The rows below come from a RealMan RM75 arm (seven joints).
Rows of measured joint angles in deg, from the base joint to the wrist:
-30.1 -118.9 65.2 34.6 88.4 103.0 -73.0
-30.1 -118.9 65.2 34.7 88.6 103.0 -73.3
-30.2 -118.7 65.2 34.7 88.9 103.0 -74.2
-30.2 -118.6 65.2 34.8 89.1 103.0 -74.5
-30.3 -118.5 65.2 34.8 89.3 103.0 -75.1
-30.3 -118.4 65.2 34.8 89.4 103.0 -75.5
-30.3 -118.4 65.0 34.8 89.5 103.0 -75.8
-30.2 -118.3 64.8 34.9 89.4 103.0 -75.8
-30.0 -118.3 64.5 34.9 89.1 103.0 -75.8
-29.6 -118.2 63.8 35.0 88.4 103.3 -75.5
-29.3 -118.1 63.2 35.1 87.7 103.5 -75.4
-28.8 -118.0 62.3 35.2 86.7 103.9 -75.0
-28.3 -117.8 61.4 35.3 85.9 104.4 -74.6
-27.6 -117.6 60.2 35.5 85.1 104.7 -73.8
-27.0 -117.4 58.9 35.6 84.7 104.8 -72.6
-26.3 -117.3 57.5 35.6 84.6 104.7 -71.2
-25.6 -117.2 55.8 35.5 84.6 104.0 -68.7
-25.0 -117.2 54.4 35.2 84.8 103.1 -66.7
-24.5 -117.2 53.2 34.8 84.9 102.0 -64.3
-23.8 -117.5 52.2 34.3 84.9 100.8 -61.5
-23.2 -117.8 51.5 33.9 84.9 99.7 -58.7
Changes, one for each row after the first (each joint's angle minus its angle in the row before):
0.0 0.0 0.0 0.1 0.2 0.0 -0.3
-0.1 0.2 0.0 0.0 0.3 0.0 -0.9
0.0 0.1 0.0 0.1 0.2 0.0 -0.3
-0.1 0.1 0.0 0.0 0.2 0.0 -0.6
0.0 0.1 0.0 0.0 0.1 0.0 -0.4
0.0 0.0 -0.2 0.0 0.1 0.0 -0.3
0.1 0.1 -0.2 0.1 -0.1 0.0 0.0
0.2 0.0 -0.3 0.0 -0.3 0.0 0.0
0.4 0.1 -0.7 0.1 -0.7 0.3 0.3
0.3 0.1 -0.6 0.1 -0.7 0.2 0.1
0.5 0.1 -0.9 0.1 -1.0 0.4 0.4
0.5 0.2 -0.9 0.1 -0.8 0.5 0.4
0.7 0.2 -1.2 0.2 -0.8 0.3 0.8
0.6 0.2 -1.3 0.1 -0.4 0.1 1.2
0.7 0.1 -1.4 0.0 -0.1 -0.1 1.4
0.7 0.1 -1.7 -0.1 0.0 -0.7 2.5
0.6 0.0 -1.4 -0.3 0.2 -0.9 2.0
0.5 0.0 -1.2 -0.4 0.1 -1.1 2.4
0.7 -0.3 -1.0 -0.5 0.0 -1.2 2.8
0.6 -0.3 -0.7 -0.4 0.0 -1.1 2.8

